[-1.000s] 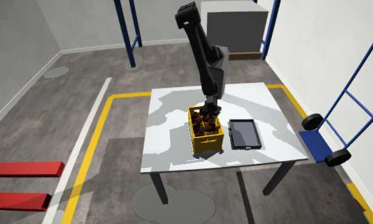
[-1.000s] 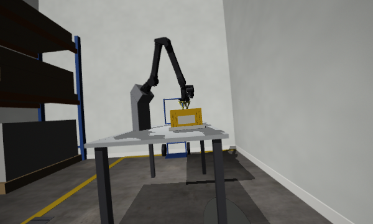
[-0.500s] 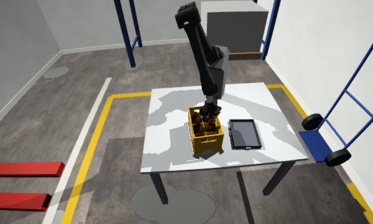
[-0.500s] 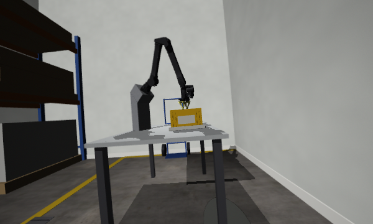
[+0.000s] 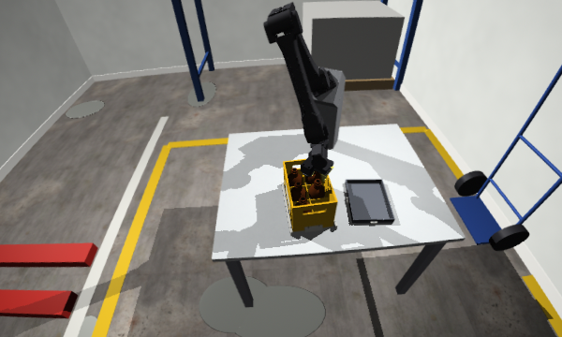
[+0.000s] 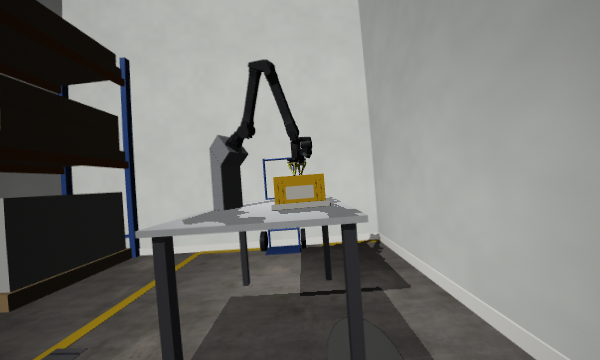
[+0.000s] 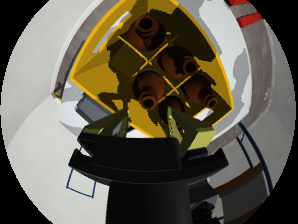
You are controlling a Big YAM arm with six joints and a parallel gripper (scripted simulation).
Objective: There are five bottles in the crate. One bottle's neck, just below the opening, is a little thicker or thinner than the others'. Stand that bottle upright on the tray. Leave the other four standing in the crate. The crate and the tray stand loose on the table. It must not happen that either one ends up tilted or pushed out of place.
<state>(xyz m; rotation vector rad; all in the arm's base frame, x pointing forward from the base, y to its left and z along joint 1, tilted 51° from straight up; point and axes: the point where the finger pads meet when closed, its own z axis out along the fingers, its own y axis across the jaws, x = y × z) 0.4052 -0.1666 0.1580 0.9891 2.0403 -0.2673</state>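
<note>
My hand is 20 mm past the crate, 40 mm to the left of it and 110 mm above it. Round my hand: dark tray: 110 mm ahead, 230 mm to the left, 180 mm below; brown bottle: 90 mm behind, 30 mm to the left, 100 mm below.
</note>
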